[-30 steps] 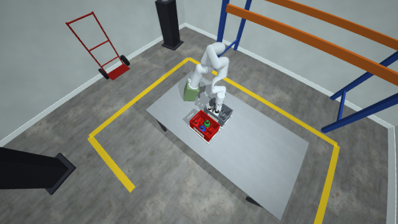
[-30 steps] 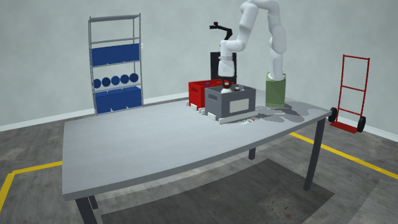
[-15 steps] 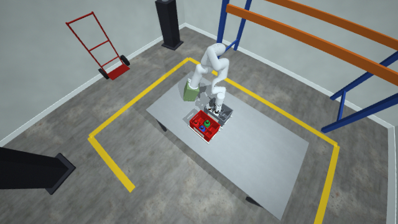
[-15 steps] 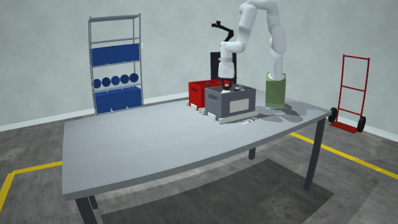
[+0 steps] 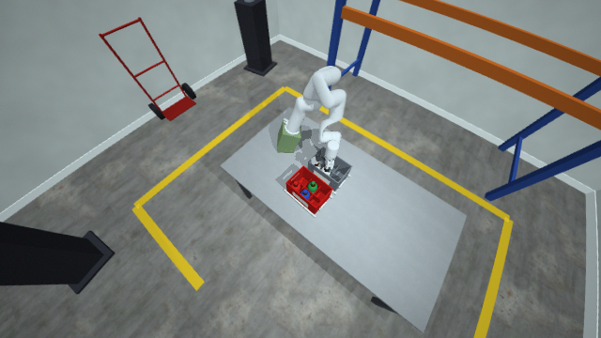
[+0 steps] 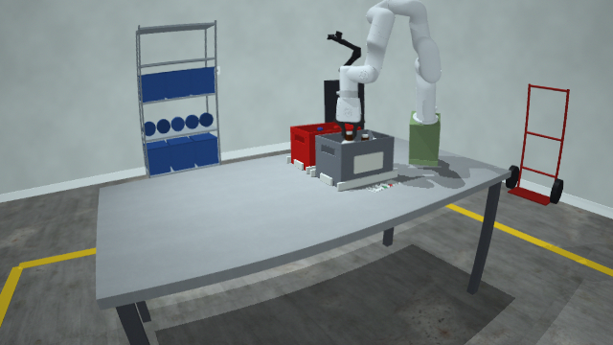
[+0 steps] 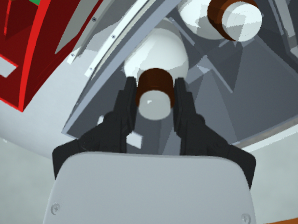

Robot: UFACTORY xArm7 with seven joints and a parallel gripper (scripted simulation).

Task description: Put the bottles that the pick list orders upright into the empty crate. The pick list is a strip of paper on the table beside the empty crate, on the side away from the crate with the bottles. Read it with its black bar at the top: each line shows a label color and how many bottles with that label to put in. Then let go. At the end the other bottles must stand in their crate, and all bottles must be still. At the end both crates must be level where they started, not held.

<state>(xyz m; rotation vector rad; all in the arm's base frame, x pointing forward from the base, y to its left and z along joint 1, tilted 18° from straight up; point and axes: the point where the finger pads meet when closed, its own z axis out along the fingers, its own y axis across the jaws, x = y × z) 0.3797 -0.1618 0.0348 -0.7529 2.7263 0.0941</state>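
Right now the green-labelled bottle is 3 cm behind my hand, 15 cm to the right of it and 9 cm below it. Round my hand: red crate: 4 cm behind, 19 cm to the right, 10 cm below; then grey crate: 1 cm ahead, 4 cm to the left, 10 cm below; then white-label bottle: 9 cm behind, 2 cm to the left, 9 cm below.
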